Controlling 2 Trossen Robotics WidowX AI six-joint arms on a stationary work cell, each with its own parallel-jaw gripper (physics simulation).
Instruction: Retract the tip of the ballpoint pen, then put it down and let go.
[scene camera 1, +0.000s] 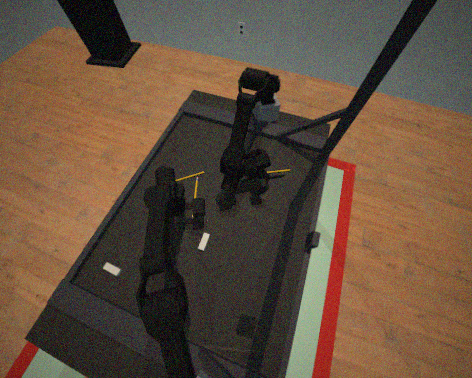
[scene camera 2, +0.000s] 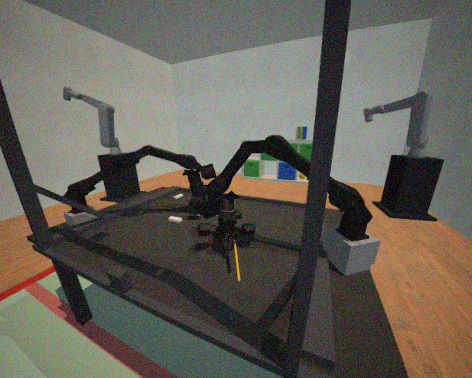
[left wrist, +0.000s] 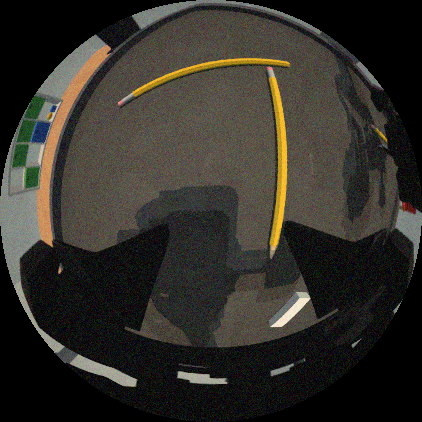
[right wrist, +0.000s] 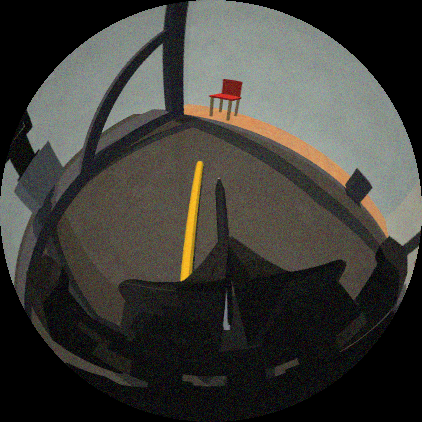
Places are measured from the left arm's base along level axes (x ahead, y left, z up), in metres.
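Pixels of known places: left gripper, fingertip midpoint: (scene camera 1: 183, 212) (left wrist: 228, 228); right gripper, fingertip midpoint: (scene camera 1: 269, 177) (scene camera 2: 227, 256) (right wrist: 225, 241); left arm's base, origin of the base link: (scene camera 2: 80, 210); right arm's base, origin of the base link: (scene camera 1: 266, 99) (scene camera 2: 351, 233).
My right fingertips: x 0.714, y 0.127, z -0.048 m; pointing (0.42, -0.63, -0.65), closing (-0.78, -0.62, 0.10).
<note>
Ahead of a thing's pixels: the offset from my right fingertips to its middle.
A dark ballpoint pen {dx +0.002, dy +0.000, dz -0.005 m} (scene camera 1: 281, 176) (scene camera 2: 228, 262) (right wrist: 220, 210) sticks out of my right gripper (scene camera 2: 225, 244) (right wrist: 225, 241), which is shut on it. The pen slants low over the table, beside and roughly along a yellow pencil. Its far end narrows to a pale point in the right wrist view; whether the tip is in or out is too small to tell. Whether that end touches the table is unclear. The rear end is hidden by the fingers. My left gripper (left wrist: 228, 228) is open and points down above the table, with no pen between its fingers.
A yellow pencil {dx +0.024, dy +0.015, dz -0.008 m} (scene camera 1: 278, 171) (scene camera 2: 237, 262) (right wrist: 192, 225) lies left of the pen in the right wrist view. Two more pencils lie by the left gripper: one {dx -0.223, dy +0.230, dz -0.008 m} (left wrist: 281, 155) lengthwise, one {dx -0.174, dy +0.324, dz -0.008 m} (left wrist: 210, 66) crosswise. White blocks {dx -0.354, dy +0.103, dz -0.005 m} (scene camera 1: 204, 241) {dx -0.585, dy +0.335, dz -0.005 m} (scene camera 1: 111, 269) lie on the table. A dark frame post (scene camera 2: 320, 175) stands at the edge.
</note>
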